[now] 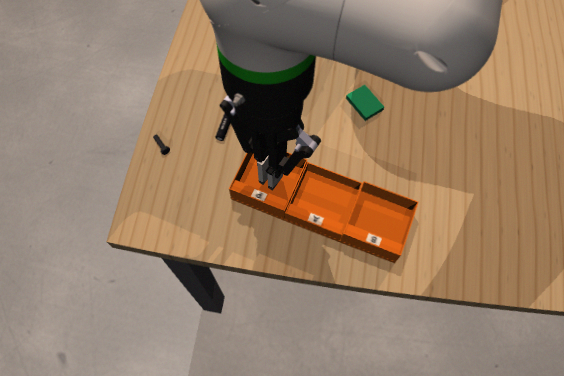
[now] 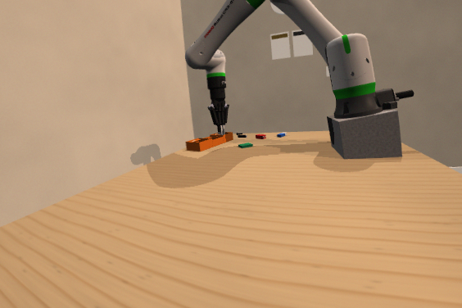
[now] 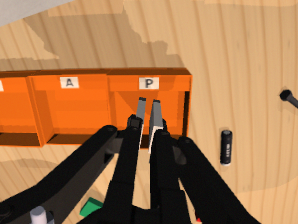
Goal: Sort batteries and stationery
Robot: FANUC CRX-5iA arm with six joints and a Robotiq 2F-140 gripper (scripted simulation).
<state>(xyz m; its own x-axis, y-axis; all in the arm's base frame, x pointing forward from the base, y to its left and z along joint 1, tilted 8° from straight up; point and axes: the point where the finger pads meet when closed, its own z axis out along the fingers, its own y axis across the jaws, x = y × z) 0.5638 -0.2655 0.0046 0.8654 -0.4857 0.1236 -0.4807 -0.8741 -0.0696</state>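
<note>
Now: the orange bin row 30 mm ahead of my hand, 80 mm to the left of it and 30 mm below it. The rest, counted from my hand: red battery pack (200 mm behind, 30 mm to the right, 40 mm below); then black cylindrical battery (90 mm behind, 80 mm to the right, 40 mm below); then black bolt (50 mm behind, 170 mm to the right, 40 mm below).
</note>
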